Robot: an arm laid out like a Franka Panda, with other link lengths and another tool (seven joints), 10 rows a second.
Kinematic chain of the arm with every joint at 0, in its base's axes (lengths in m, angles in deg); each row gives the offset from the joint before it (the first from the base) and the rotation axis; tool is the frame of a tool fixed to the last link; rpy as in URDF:
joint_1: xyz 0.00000 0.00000 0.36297 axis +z
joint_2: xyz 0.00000 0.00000 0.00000 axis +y
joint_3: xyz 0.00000 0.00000 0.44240 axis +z
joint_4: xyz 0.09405 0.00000 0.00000 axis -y
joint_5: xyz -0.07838 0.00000 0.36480 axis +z
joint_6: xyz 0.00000 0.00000 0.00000 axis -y
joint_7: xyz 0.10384 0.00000 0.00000 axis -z
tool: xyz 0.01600 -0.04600 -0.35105 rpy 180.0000 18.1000 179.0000
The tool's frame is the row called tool.
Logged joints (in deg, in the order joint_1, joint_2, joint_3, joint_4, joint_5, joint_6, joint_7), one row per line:
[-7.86 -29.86 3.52 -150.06 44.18 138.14 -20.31]
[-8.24 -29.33 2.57 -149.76 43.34 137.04 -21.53]
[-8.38 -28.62 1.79 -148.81 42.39 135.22 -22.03]
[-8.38 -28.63 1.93 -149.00 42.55 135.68 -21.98]
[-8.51 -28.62 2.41 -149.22 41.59 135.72 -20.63]
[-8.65 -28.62 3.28 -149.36 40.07 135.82 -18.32]
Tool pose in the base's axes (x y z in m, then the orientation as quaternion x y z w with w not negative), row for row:
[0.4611 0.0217 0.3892 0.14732 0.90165 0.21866 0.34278]
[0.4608 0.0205 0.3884 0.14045 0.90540 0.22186 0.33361]
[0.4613 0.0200 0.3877 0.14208 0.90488 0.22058 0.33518]
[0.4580 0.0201 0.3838 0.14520 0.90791 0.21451 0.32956]
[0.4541 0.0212 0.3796 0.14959 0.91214 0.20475 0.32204]
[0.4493 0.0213 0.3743 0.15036 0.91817 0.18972 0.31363]
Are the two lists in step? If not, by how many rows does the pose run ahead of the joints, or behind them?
The pose runs 1 row ahead of the joints: the pose in row i belongs to the joints in row i + 1.
